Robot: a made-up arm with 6 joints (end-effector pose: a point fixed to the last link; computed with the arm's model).
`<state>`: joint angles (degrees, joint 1 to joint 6).
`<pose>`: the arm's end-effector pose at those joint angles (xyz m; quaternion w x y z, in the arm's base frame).
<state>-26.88 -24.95 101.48 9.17 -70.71 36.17</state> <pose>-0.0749 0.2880 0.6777 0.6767 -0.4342 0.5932 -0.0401</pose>
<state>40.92 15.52 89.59 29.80 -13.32 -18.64</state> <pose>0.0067 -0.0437 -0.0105 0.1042 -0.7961 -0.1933 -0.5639</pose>
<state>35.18 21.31 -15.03 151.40 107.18 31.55</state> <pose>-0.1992 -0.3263 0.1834 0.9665 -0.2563 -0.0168 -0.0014</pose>
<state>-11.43 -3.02 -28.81 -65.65 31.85 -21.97</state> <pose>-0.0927 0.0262 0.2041 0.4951 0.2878 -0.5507 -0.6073</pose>
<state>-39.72 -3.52 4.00 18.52 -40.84 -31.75</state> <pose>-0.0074 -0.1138 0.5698 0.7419 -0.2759 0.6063 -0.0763</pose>
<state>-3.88 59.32 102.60 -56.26 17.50 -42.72</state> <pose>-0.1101 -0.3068 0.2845 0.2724 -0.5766 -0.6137 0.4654</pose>
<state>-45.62 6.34 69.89 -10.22 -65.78 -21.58</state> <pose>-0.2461 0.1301 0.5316 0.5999 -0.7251 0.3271 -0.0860</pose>
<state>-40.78 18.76 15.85 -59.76 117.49 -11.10</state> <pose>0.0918 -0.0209 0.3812 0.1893 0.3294 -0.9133 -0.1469</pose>
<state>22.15 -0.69 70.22 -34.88 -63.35 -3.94</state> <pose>-0.4049 0.0452 0.0917 0.5920 -0.7280 -0.1303 -0.3202</pose>
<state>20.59 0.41 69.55 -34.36 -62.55 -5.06</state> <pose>-0.4035 0.0452 0.0997 0.5915 -0.7294 -0.1283 -0.3189</pose>
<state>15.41 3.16 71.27 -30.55 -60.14 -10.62</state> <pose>-0.3808 0.0564 0.1122 0.5567 -0.7513 -0.1156 -0.3351</pose>
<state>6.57 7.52 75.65 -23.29 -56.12 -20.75</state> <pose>-0.3359 0.0634 0.1227 0.4791 -0.7943 -0.1035 -0.3590</pose>
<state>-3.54 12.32 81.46 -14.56 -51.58 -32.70</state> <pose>-0.2856 0.0472 0.1247 0.3760 -0.8411 -0.1121 -0.3724</pose>
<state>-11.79 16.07 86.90 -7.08 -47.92 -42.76</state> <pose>-0.2468 0.0163 0.1226 0.2832 -0.8724 -0.1400 -0.3730</pose>
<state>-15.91 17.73 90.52 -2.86 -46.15 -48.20</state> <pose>-0.2262 -0.0056 0.1200 0.2276 -0.8850 -0.1629 -0.3721</pose>
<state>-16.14 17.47 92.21 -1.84 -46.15 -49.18</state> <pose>-0.2211 -0.0100 0.1156 0.2084 -0.8875 -0.1678 -0.3753</pose>
